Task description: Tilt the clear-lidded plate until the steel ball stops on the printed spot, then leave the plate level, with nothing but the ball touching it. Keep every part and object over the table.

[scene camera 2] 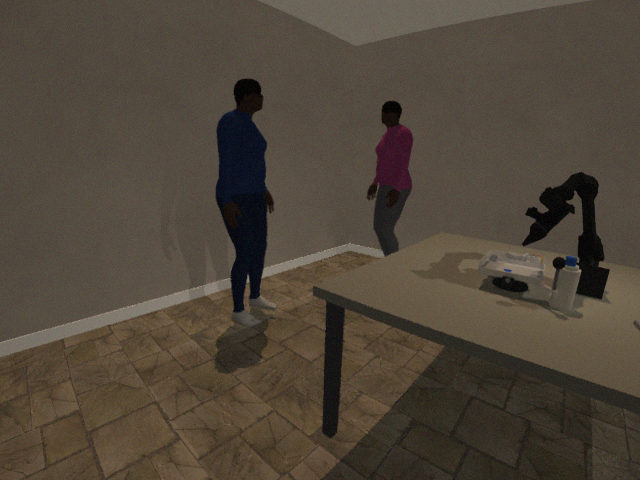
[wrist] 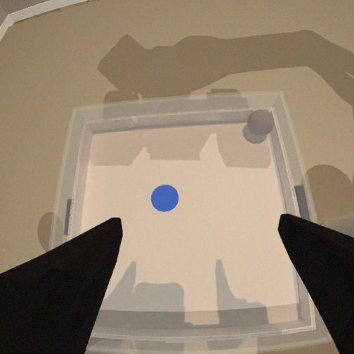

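The clear-lidded plate is a pale, square, walled tray on a black round-footed stand. I cannot tell if it is exactly level. The grey steel ball rests in the plate's top right corner in the wrist view, apart from the printed spot. The printed blue spot lies left of the plate's middle in that view. My gripper is open and empty, above the plate, with its fingertips well apart and no contact seen. The ball is too small to make out surely in the scene view.
A white bottle with a blue cap stands beside the plate, near the arm's base. A dark round-topped post stands next to the bottle. The table has its near edge towards the scene camera. Two people stand beyond the table.
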